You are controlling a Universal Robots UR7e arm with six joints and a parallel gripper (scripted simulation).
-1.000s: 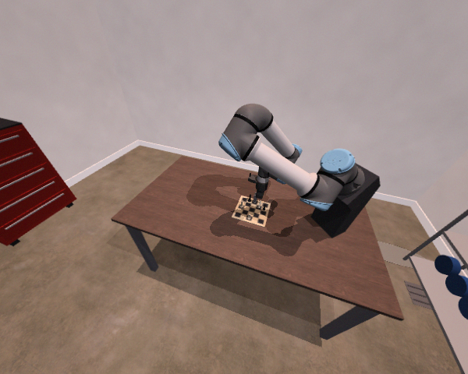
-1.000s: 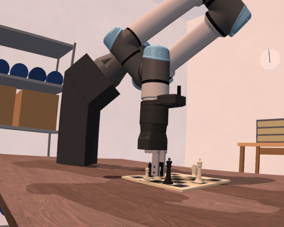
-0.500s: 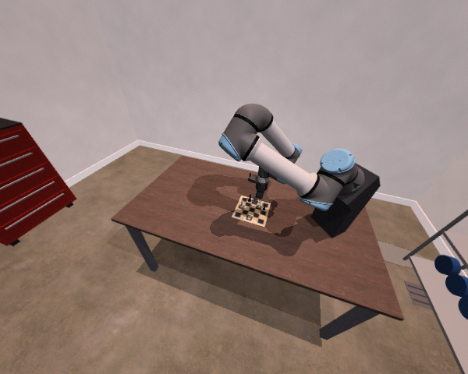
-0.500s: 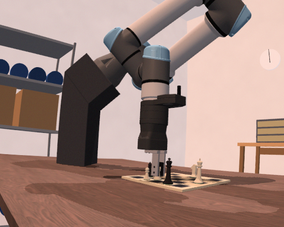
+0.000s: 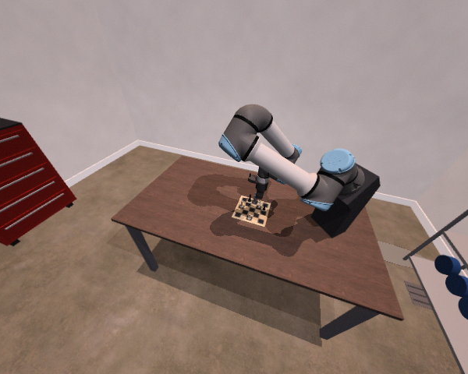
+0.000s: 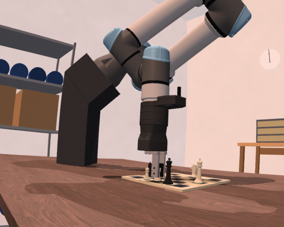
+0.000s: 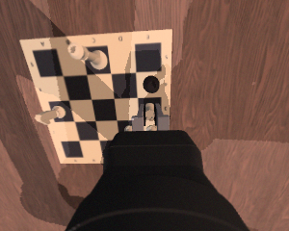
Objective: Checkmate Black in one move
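The black king lies 40 mm ahead of my hand and 10 mm to the left of it. From my hand the other things lie so: chessboard (70 mm to the left, 30 mm below, 30 mm behind); then black pawn (90 mm behind, 10 mm to the left, 10 mm below); then white king (90 mm to the left, 50 mm ahead).
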